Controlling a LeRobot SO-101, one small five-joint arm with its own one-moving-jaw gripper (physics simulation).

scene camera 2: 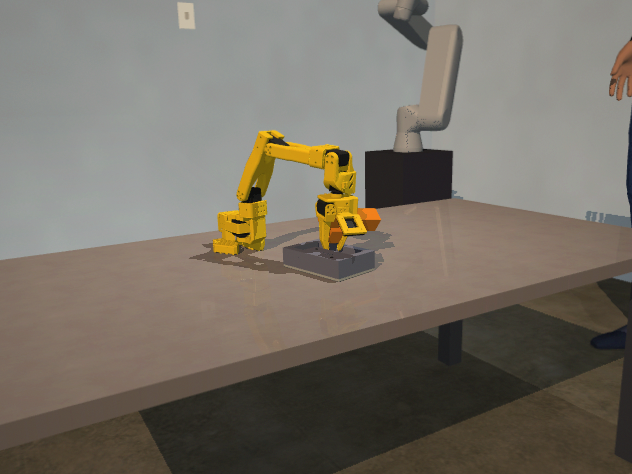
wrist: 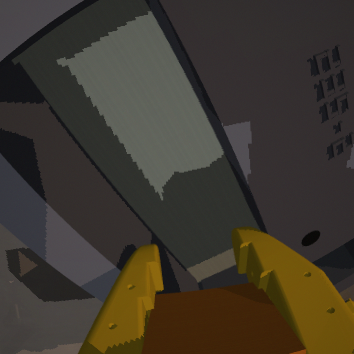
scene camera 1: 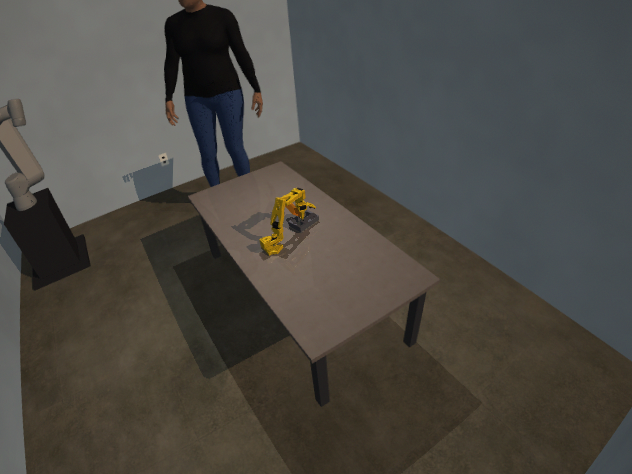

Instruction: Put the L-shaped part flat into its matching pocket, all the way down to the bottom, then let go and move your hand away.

Observation:
My gripper touches a grey pocket block (scene camera 2: pixel 309 257) and an orange L-shaped part (wrist: pixel 242 311).
The grey pocket block shows as well in the wrist view (wrist: pixel 129 129).

